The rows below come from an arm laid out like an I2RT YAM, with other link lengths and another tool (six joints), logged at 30 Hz.
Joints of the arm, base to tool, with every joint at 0 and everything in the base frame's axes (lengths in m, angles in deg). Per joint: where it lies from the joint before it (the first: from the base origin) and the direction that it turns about. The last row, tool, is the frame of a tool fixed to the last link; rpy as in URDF.
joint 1: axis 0 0 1 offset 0 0 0.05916
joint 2: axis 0 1 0 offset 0.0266 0.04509 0.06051
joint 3: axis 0 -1 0 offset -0.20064 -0.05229 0
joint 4: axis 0 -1 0 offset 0.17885 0.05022 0.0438
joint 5: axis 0 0 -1 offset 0.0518 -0.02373 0.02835
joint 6: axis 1 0 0 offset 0.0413 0 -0.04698
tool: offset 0.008 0.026 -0.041 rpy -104.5 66.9 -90
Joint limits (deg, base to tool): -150..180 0..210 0..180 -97..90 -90..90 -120..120
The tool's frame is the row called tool.
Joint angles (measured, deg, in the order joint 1, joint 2, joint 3, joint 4, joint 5, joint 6), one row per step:
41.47, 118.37, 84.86, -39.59, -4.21, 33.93
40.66, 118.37, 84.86, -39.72, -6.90, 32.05
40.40, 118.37, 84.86, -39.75, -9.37, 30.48
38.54, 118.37, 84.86, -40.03, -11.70, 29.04
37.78, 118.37, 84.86, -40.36, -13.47, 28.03
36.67, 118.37, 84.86, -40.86, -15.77, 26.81
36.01, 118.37, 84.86, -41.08, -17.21, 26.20
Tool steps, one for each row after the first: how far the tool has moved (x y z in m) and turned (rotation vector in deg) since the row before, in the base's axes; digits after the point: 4 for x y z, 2 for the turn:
0.0007, -0.0028, 0.0017, 1.57, 1.30, 1.76
-0.0011, -0.0010, 0.0016, 1.58, 1.10, 1.94
0.0053, -0.0061, 0.0017, 1.40, 1.17, 0.16
0.0012, -0.0028, 0.0013, 1.05, 0.97, 0.68
0.0020, -0.0040, 0.0018, 1.39, 1.30, 0.65
0.0013, -0.0022, 0.0012, 0.96, 0.77, 0.29

